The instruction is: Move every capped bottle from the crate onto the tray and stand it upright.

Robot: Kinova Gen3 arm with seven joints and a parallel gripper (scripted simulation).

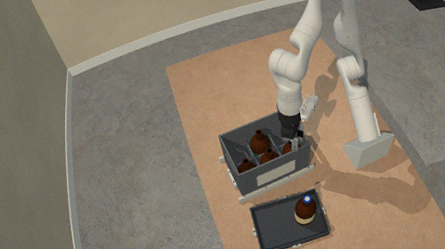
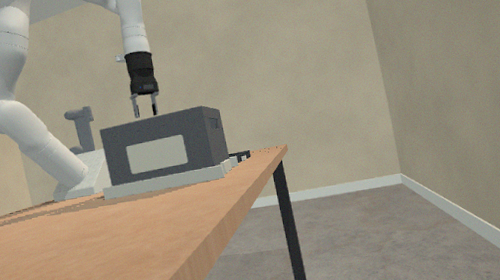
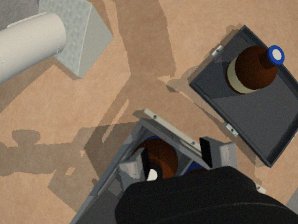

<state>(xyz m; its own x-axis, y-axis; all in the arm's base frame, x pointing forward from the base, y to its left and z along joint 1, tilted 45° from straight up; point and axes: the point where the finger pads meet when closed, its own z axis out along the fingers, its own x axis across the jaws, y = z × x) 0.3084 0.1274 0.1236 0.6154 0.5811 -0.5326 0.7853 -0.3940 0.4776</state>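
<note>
My gripper is now 10 cm short of the crate, 7 cm to the left of it and 14 cm above it. Round my hand: dark tray (9 cm ahead, 19 cm to the left, 21 cm below).
</note>
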